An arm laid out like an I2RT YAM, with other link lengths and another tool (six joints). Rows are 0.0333 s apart.
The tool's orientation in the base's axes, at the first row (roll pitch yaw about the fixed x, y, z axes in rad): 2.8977 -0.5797 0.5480
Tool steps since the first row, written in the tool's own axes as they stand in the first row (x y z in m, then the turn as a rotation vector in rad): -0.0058 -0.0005 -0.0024 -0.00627 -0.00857 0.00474; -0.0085 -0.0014 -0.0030 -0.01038 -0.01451 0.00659; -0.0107 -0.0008 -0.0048 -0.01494 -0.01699 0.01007; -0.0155 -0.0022 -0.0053 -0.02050 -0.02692 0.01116; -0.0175 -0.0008 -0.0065 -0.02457 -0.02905 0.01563
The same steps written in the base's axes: -0.0057 -0.0022 -0.0013 -0.00510 0.00529 -0.00901; -0.0084 -0.0027 -0.0025 -0.00929 0.00896 -0.01397; -0.0107 -0.0043 -0.0021 -0.01150 0.00945 -0.01979; -0.0150 -0.0052 -0.0046 -0.01874 0.01601 -0.02573; -0.0166 -0.0074 -0.0045 -0.01989 0.01646 -0.03202
